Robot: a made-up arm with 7 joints.
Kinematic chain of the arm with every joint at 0, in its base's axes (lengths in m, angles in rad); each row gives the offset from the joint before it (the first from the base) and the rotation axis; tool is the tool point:
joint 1: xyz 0 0 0.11 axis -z
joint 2: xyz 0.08 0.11 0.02 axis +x
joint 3: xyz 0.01 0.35 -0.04 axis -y
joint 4: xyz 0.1 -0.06 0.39 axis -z
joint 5: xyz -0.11 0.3 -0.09 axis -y
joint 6: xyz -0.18 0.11 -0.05 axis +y
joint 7: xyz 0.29 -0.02 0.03 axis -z
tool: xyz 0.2 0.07 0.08
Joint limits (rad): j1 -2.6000..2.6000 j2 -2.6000..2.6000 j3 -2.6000..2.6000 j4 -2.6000..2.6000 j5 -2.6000..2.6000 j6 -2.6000..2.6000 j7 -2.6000..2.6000
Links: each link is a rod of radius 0.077 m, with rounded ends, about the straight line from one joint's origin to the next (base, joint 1, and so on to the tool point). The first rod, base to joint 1, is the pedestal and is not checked.
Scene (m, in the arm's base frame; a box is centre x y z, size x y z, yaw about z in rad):
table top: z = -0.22
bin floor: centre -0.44 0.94 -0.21 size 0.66 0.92 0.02 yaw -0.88
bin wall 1: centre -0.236 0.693 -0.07 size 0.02 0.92 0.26 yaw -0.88
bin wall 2: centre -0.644 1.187 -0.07 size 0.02 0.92 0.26 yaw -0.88
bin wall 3: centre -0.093 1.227 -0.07 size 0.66 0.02 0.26 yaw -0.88
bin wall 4: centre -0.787 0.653 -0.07 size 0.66 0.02 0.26 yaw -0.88
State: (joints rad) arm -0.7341 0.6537 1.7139 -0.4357 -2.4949 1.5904 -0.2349
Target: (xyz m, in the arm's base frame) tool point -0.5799 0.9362 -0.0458
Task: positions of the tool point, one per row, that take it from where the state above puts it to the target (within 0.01 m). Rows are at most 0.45 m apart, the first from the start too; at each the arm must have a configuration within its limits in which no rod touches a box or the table.
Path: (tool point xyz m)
1: -1.0264 0.3531 0.3679
2: -0.9087 0.3067 0.6505
3: -0.7813 0.1557 0.8328
4: -0.8206 0.5284 0.6223
5: -0.7527 0.8008 0.3036
6: -0.5800 0.9362 -0.0458

